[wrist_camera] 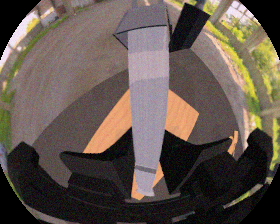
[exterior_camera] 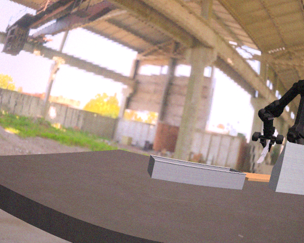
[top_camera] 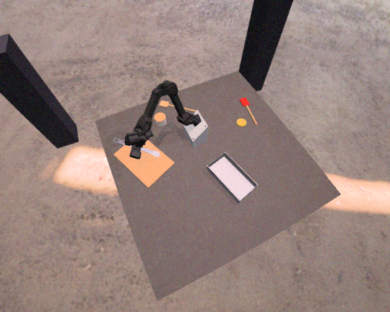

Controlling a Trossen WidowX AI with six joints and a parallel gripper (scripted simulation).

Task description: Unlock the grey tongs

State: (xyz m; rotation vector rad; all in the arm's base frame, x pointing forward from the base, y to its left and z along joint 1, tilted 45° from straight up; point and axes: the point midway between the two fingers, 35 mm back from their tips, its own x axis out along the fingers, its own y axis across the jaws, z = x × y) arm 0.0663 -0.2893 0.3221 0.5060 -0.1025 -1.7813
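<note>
The wooden board is 140 mm below my gripper tip, 40 mm to the left of it and 10 mm ahead of it. From my gripper tip the other things lie so: yellow disc: 800 mm to the left, 140 mm below, 20 mm behind; then roasting tin: 530 mm to the left, 360 mm ahead, 120 mm below; then lidded jar: 250 mm behind, 240 mm to the left, 110 mm below.
</note>
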